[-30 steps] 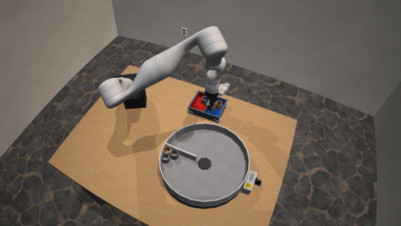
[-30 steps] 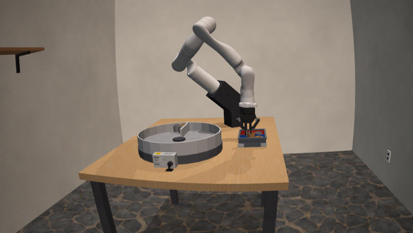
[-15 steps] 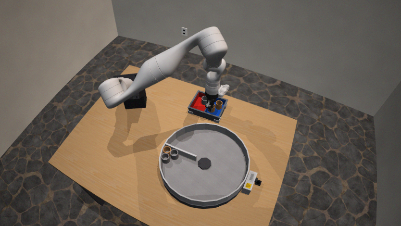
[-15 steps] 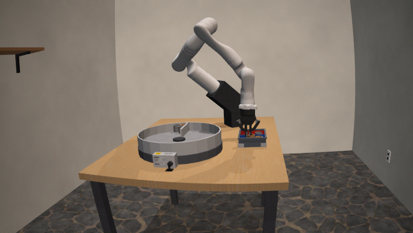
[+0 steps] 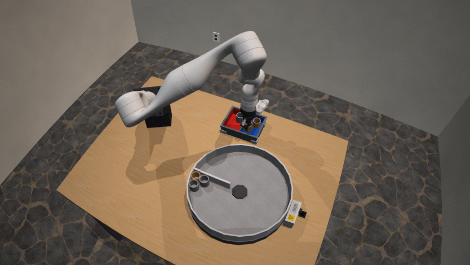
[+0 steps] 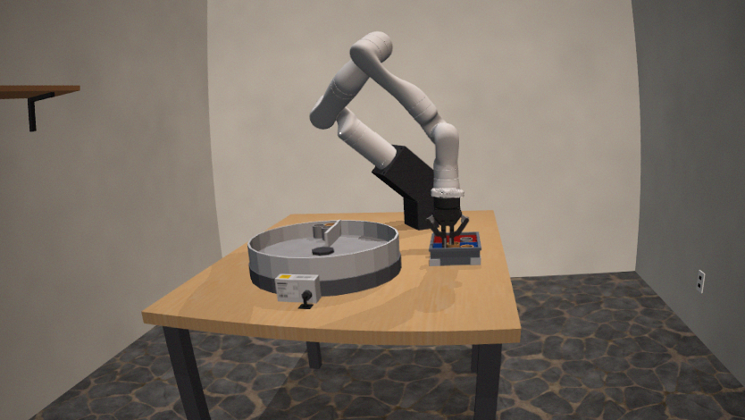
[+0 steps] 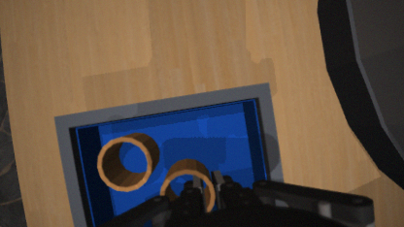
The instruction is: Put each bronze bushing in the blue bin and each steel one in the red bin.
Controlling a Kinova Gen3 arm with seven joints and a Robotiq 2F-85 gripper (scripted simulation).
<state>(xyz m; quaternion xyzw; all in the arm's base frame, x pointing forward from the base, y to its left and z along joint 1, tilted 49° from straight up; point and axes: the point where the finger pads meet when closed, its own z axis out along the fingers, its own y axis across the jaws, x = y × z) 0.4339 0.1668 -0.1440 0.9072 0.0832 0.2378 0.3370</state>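
My hand is 20 mm to the right of the two-part bin, 20 mm past it and 20 mm above it. From my hand the other things lie so: turntable 340 mm to the right, 110 mm ahead, 10 mm above.
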